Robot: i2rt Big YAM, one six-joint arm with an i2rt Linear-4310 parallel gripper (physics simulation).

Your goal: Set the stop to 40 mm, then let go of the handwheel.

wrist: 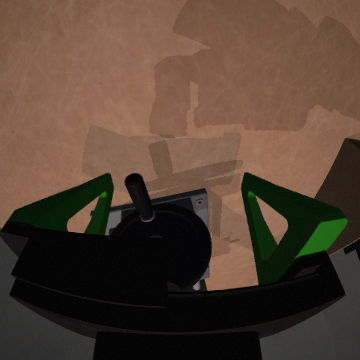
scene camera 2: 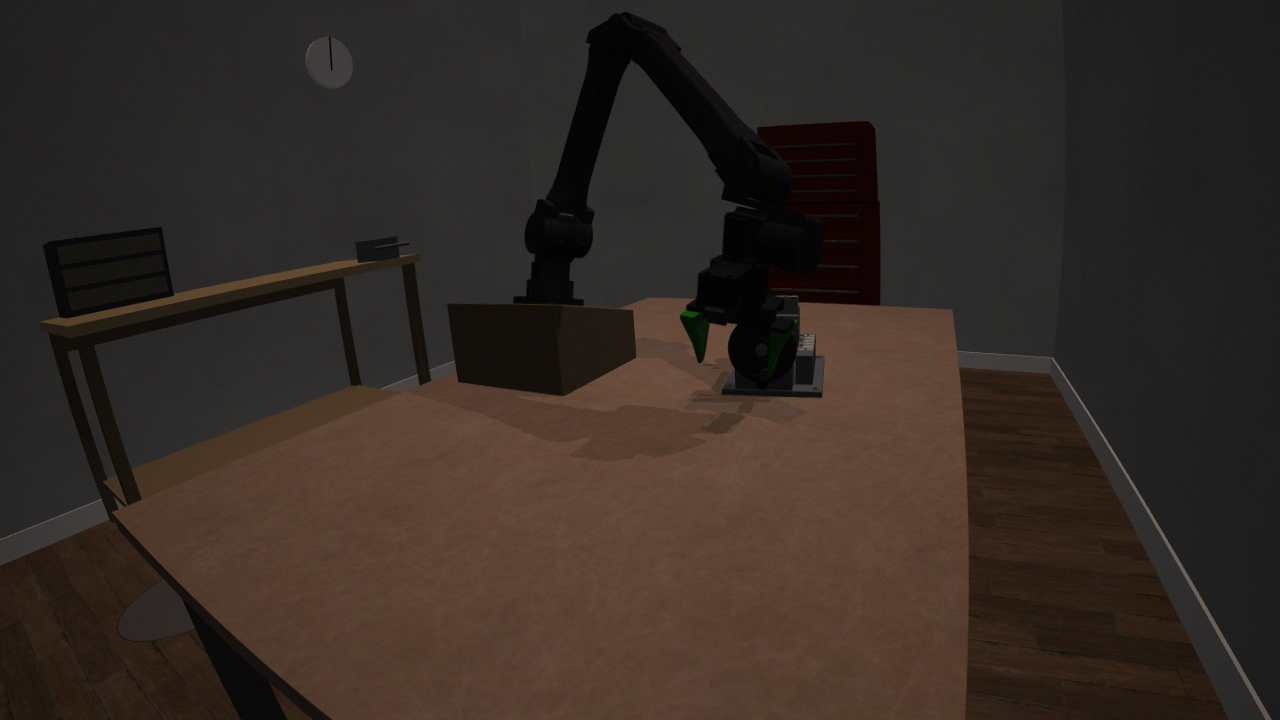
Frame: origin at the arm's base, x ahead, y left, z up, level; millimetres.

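Seen in the pictures: gripper, fingertip midpoint: (wrist: 176, 179) (scene camera 2: 734, 369); arm's base, origin of the base link: (scene camera 2: 549, 306).
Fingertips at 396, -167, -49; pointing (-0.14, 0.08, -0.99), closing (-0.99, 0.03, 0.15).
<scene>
Pixels of each thing's top centre, then the offset from my fingertips to it, as dx, dy, dz. "pt": a spot on its surface instead. Level surfaces: height alone.
- black handwheel, surface spot: (wrist: 187, 235) (scene camera 2: 741, 351) pt -6, +57, +10
- wheel's crank handle, middle of its top: (wrist: 139, 206) (scene camera 2: 763, 371) +32, +35, -12
- table, its level: dz -63
The black handwheel (scene camera 2: 750, 347) (wrist: 187, 235) is on the near end of the grey stop device, whose base plate (scene camera 2: 819, 383) (wrist: 201, 196) lies on the table. The wheel's crank handle (wrist: 139, 196) sticks out towards the wrist camera, between the finger planes and nearer the left finger in the wrist view. My gripper (scene camera 2: 734, 368) (wrist: 176, 179) points down at the wheel, open, its green fingers on either side of the handle with a gap to each. In the scene view one finger overlaps the wheel. The sliding stop and scale reading cannot be made out; the gripper body covers them in the wrist view.
A brown open box (scene camera 2: 505, 349) (wrist: 341, 190) stands on the table (scene camera 2: 760, 555) (wrist: 60, 75), beside the device. A wooden side bench (scene camera 2: 241, 288) is at the left and a red drawer cabinet (scene camera 2: 832, 165) behind. The arm's shadow falls on the table.
</scene>
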